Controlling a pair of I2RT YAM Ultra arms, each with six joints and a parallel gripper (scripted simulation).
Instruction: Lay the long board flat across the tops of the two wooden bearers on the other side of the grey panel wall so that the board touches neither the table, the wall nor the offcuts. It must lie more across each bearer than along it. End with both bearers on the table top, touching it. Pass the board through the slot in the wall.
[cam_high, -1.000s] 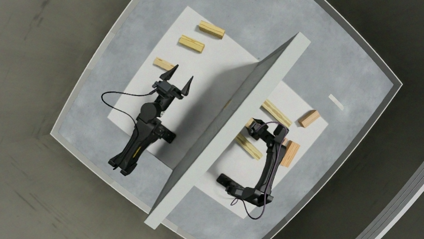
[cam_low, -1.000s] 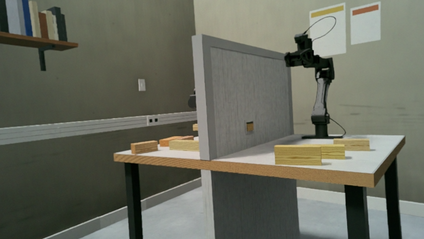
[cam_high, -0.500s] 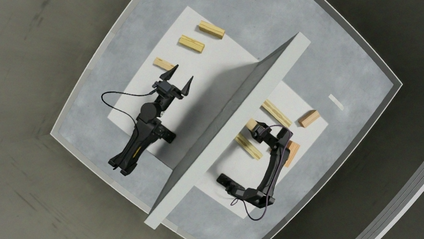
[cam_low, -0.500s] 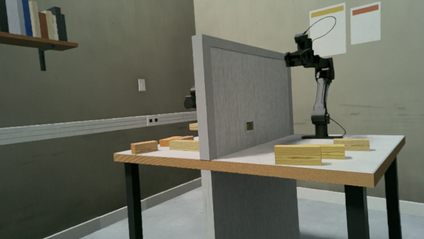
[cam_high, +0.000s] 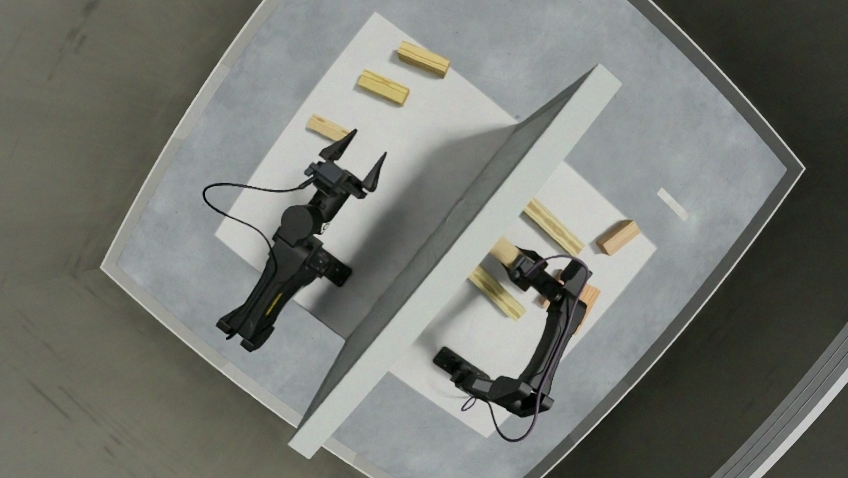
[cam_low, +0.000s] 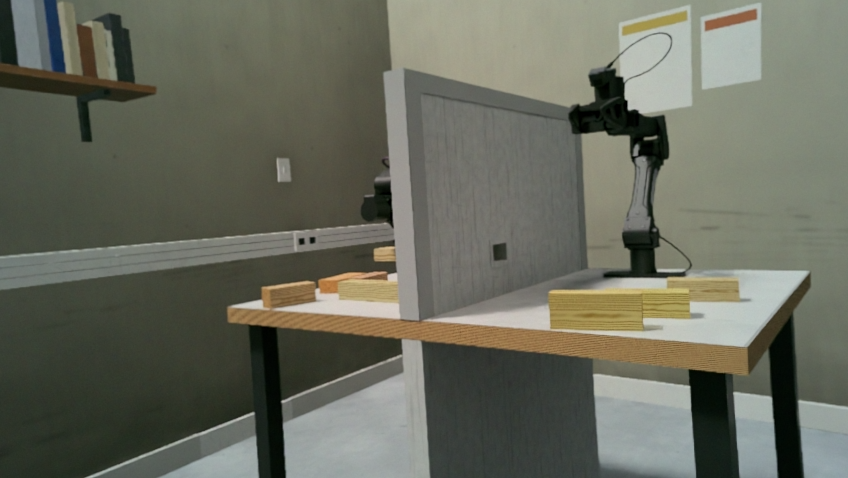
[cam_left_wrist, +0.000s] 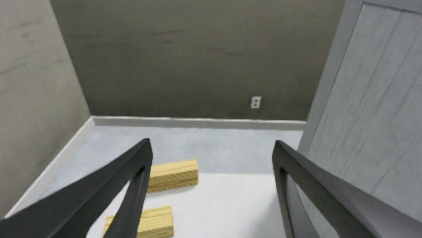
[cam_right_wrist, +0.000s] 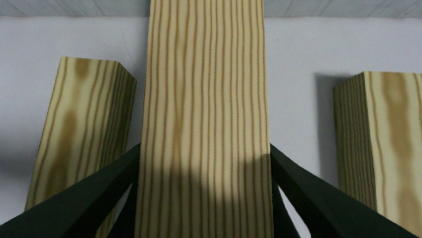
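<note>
The wooden bearer is 15 cm ahead of my right hand, 8 cm below it and 5 cm to the right of it. From my right hand the other things lie so: long board: right at my right hand; then offcut: 27 cm ahead, 26 cm to the right, 7 cm below.
</note>
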